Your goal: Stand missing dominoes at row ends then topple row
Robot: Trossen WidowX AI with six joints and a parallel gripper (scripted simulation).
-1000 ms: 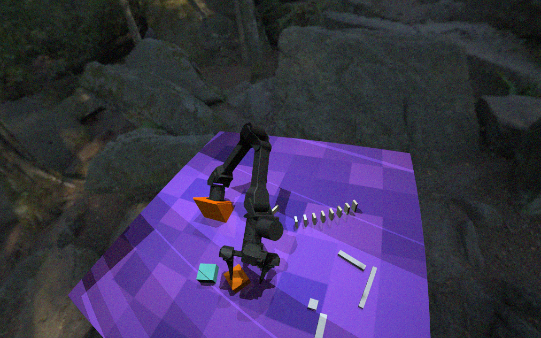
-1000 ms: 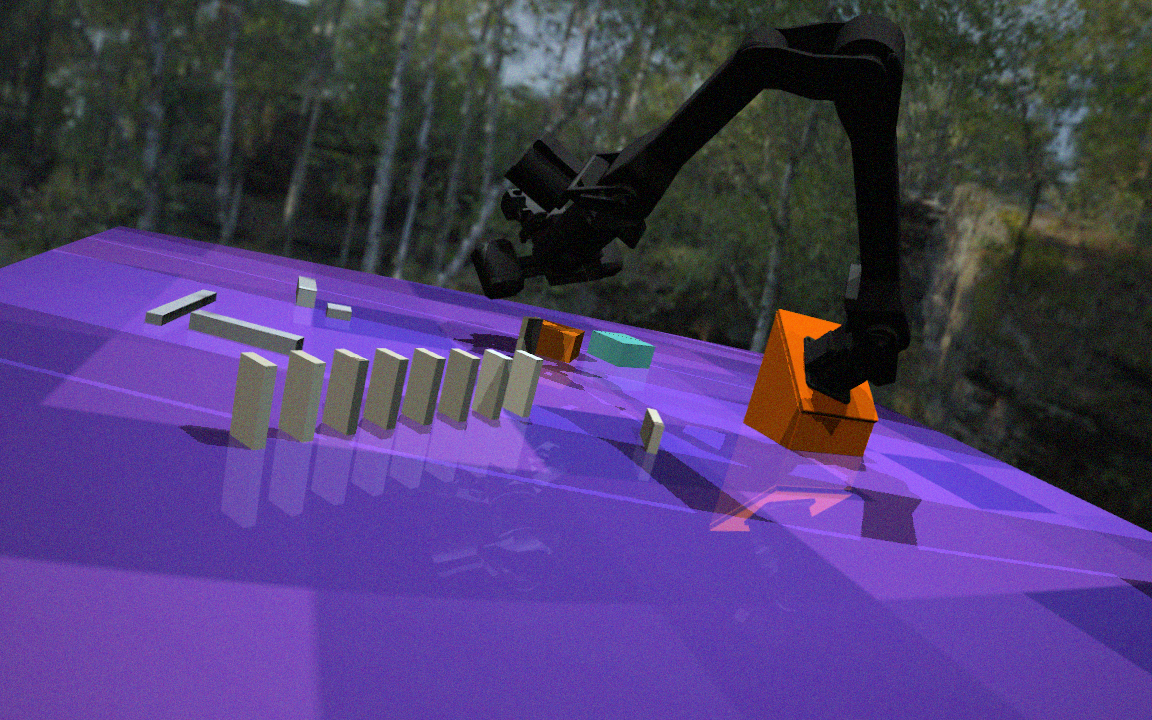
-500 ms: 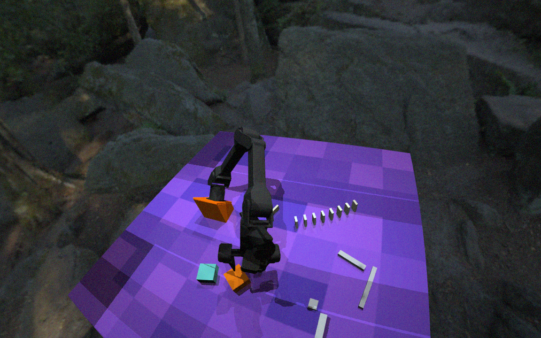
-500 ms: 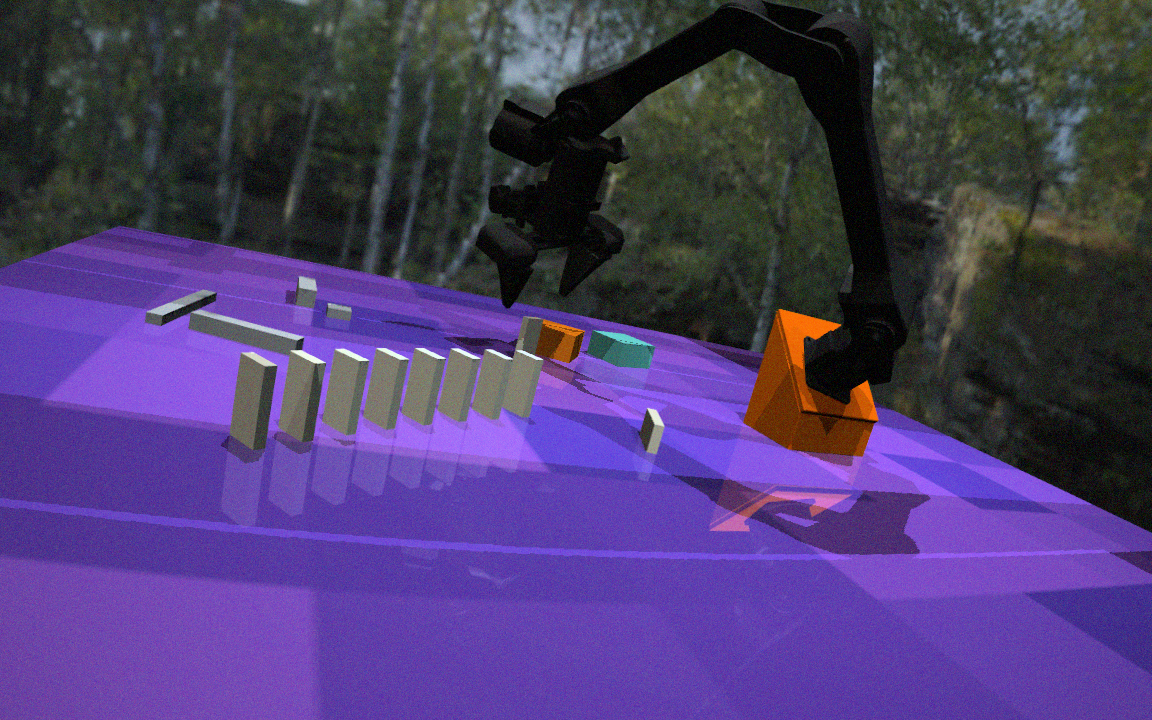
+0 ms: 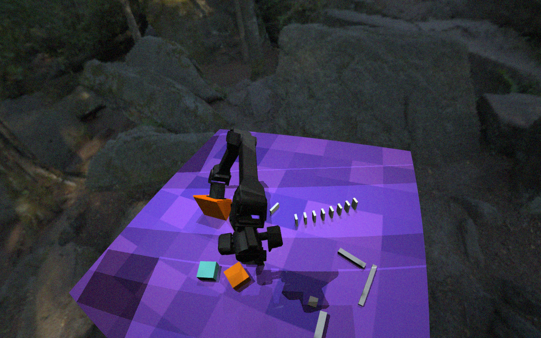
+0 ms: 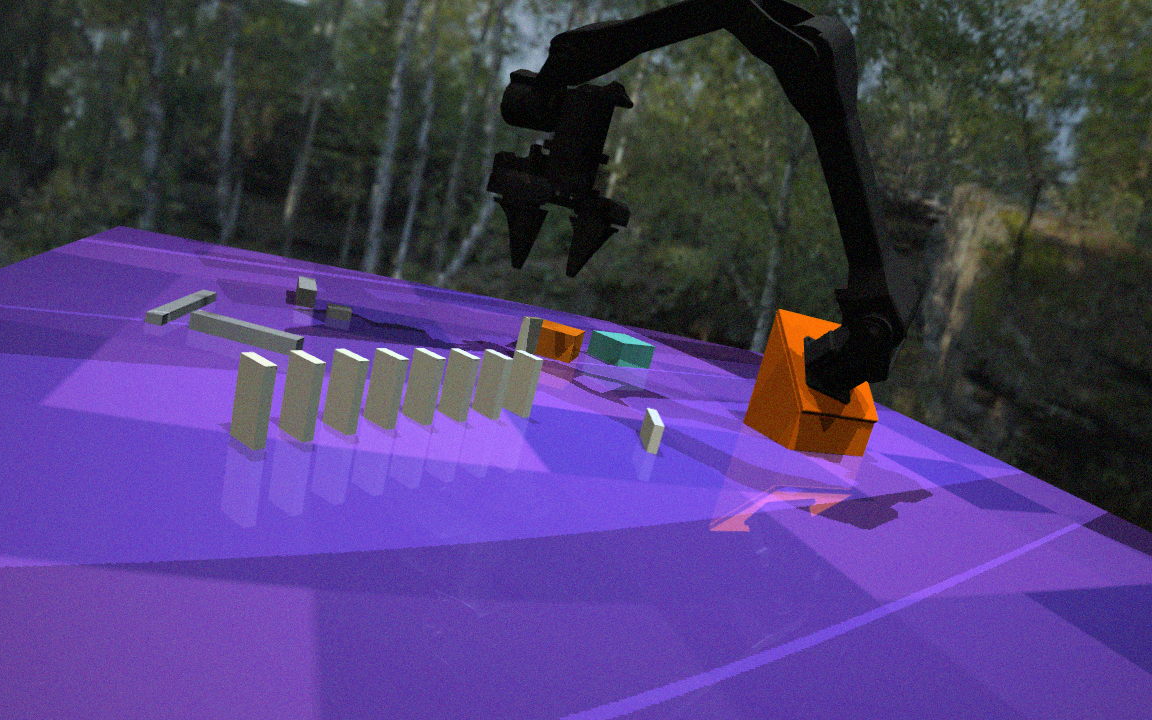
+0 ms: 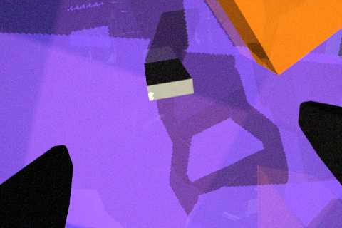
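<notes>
My gripper tip is now 90 mm above the orange cube, 80 mm to the left of it and 50 mm past it. The rest, counted from my gripper tip: teal cube 160 mm behind, 120 mm to the right, 90 mm below; grey bar 260 mm ahead, 100 mm to the right, 90 mm below; small grey cube 220 mm ahead, 100 mm below, 40 mm to the right.
</notes>
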